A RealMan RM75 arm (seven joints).
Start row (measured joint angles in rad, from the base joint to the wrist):
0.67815, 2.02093, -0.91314, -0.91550, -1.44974, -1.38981, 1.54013
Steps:
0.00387, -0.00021, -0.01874, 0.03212, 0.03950, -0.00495, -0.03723
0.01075, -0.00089, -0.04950, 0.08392, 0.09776, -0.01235, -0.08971
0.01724, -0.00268, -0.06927, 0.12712, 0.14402, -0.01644, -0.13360
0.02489, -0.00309, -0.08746, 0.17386, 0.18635, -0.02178, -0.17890
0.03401, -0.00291, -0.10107, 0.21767, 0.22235, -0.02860, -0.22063
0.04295, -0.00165, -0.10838, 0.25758, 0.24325, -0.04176, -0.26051
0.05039, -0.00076, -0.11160, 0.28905, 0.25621, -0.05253, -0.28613
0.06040, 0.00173, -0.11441, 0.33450, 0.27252, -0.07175, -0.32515
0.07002, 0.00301, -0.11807, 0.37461, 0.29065, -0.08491, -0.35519
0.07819, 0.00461, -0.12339, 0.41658, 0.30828, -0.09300, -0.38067
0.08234, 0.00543, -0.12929, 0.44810, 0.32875, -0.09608, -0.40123
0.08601, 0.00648, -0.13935, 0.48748, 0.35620, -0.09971, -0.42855
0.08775, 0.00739, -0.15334, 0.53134, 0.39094, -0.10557, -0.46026
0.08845, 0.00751, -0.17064, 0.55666, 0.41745, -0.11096, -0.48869
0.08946, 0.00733, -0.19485, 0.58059, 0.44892, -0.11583, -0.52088
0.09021, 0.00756, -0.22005, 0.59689, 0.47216, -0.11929, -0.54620
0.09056, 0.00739, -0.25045, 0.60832, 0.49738, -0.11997, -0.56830
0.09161, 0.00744, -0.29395, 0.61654, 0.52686, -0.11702, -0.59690
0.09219, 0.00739, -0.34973, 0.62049, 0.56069, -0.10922, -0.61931
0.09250, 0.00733, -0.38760, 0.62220, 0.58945, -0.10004, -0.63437
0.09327, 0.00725, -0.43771, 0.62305, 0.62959, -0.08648, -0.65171
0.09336, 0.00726, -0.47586, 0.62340, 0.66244, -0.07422, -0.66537
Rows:
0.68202, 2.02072, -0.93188, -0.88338, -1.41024, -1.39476, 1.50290
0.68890, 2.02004, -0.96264, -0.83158, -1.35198, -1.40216, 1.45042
0.69539, 2.01825, -0.98241, -0.78838, -1.30572, -1.40625, 1.40653
0.70304, 2.01784, -1.00060, -0.74164, -1.26339, -1.41159, 1.36123
0.71216, 2.01802, -1.01421, -0.69783, -1.22739, -1.41841, 1.31950
0.72110, 2.01928, -1.02152, -0.65792, -1.20649, -1.43157, 1.27962
0.72854, 2.02017, -1.02474, -0.62645, -1.19353, -1.44234, 1.25400
0.73855, 2.02266, -1.02755, -0.58100, -1.17722, -1.46156, 1.21498
0.74817, 2.02394, -1.03121, -0.54089, -1.15909, -1.47472, 1.18494
0.75634, 2.02554, -1.03653, -0.49892, -1.14146, -1.48281, 1.15946
0.76049, 2.02636, -1.04243, -0.46740, -1.12099, -1.48589, 1.13890
0.76416, 2.02741, -1.05249, -0.42802, -1.09354, -1.48952, 1.11158
0.76590, 2.02832, -1.06648, -0.38416, -1.05880, -1.49538, 1.07987
0.76660, 2.02844, -1.08378, -0.35884, -1.03229, -1.50077, 1.05144
0.76761, 2.02826, -1.10799, -0.33491, -1.00082, -1.50564, 1.01925
0.76836, 2.02849, -1.13319, -0.31861, -0.97758, -1.50910, 0.99393
0.76871, 2.02832, -1.16359, -0.30718, -0.95236, -1.50978, 0.97183
0.76976, 2.02837, -1.20709, -0.29896, -0.92288, -1.50683, 0.94323
0.77034, 2.02832, -1.26287, -0.29501, -0.88905, -1.49903, 0.92082
0.77065, 2.02826, -1.30074, -0.29330, -0.86029, -1.48985, 0.90576
0.77142, 2.02818, -1.35085, -0.29245, -0.82015, -1.47629, 0.88842
0.77151, 2.02819, -1.38900, -0.29210, -0.78730, -1.46403, 0.87476

